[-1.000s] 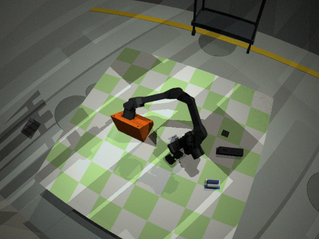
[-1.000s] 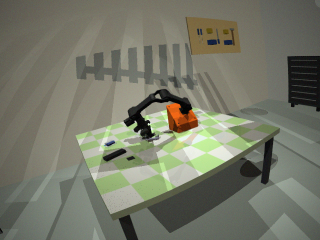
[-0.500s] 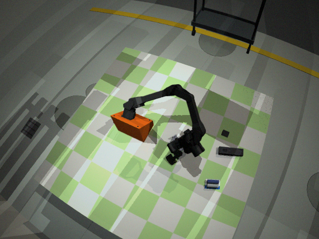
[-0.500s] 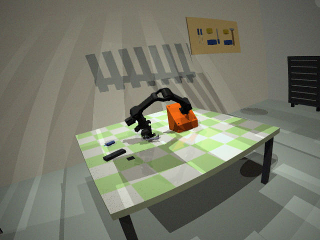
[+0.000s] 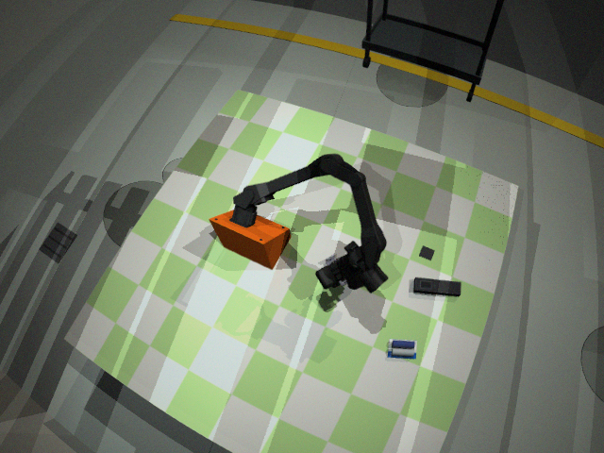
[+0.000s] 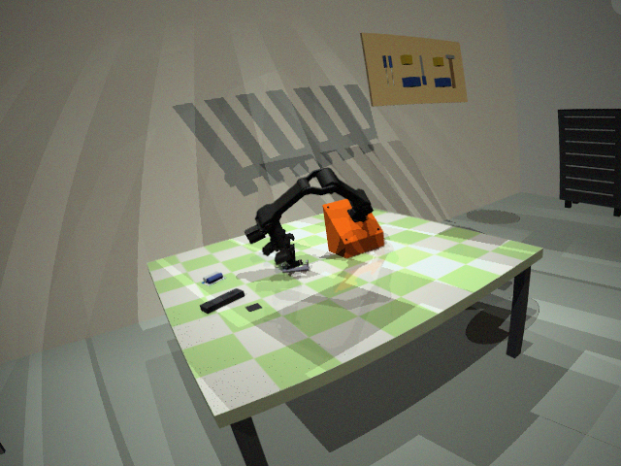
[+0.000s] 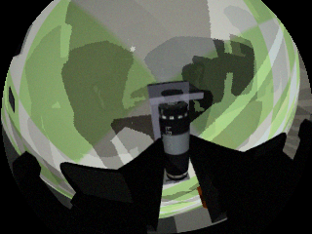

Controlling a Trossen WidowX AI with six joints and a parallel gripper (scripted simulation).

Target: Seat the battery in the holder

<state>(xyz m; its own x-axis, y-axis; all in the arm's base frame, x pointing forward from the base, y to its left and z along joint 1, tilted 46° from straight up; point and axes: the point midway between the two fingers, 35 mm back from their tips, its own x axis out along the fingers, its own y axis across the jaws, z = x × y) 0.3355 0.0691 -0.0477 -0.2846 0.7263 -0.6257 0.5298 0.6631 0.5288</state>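
The battery lies 10 mm above my gripper tip. Round my gripper tip: black square 250 mm ahead, 190 mm to the left, 10 mm below; then black bar 330 mm ahead, 80 mm to the left; then blue-and-white battery pack 290 mm ahead, 160 mm to the right, 10 mm below.
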